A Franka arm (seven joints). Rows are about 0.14 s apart.
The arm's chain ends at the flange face. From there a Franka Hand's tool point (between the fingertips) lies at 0.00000 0.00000 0.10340 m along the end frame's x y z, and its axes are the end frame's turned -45 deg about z.
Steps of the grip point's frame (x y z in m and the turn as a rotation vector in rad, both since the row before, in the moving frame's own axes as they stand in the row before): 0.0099, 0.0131, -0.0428, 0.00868, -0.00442, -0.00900; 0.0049, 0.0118, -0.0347, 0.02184, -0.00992, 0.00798; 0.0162, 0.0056, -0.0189, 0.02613, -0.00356, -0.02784; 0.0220, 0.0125, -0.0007, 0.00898, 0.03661, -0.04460; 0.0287, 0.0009, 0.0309, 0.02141, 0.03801, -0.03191; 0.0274, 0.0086, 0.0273, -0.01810, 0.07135, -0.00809
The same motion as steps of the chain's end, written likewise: 0.0172, 0.0026, -0.0428, 0.00301, -0.00926, -0.00900; 0.0141, 0.0058, -0.0347, 0.00843, -0.02246, 0.00798; 0.0176, -0.0059, -0.0189, 0.01596, -0.02099, -0.02784; 0.0225, -0.0033, -0.0006, 0.03224, 0.01954, -0.04460; 0.0198, -0.0153, 0.0310, 0.04202, 0.01174, -0.03191; 0.0189, -0.0094, 0.0276, 0.03765, 0.06325, -0.00809
